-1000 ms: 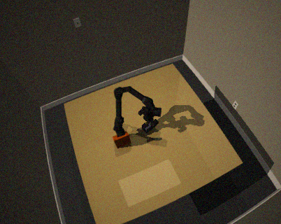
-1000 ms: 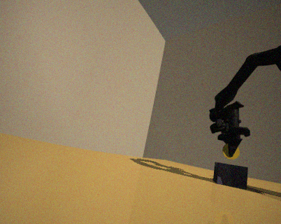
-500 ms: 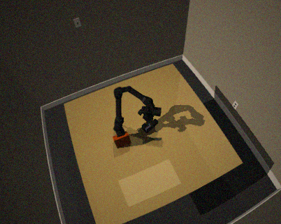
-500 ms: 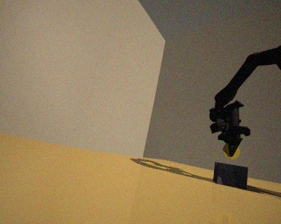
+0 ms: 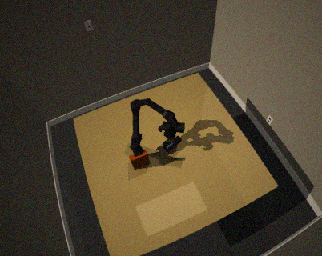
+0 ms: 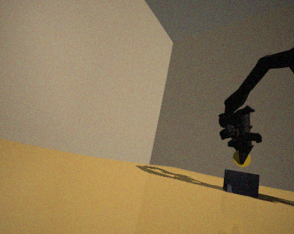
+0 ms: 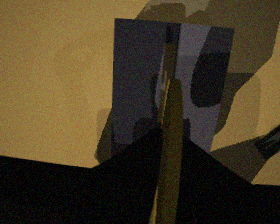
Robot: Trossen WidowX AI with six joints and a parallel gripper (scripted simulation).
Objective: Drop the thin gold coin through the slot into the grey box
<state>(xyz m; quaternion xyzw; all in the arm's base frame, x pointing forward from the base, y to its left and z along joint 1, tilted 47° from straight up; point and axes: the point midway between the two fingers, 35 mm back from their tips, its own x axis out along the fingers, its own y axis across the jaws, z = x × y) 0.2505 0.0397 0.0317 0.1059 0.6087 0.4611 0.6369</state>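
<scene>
Now: the gold coin 20 mm above my gripper tip.
</scene>
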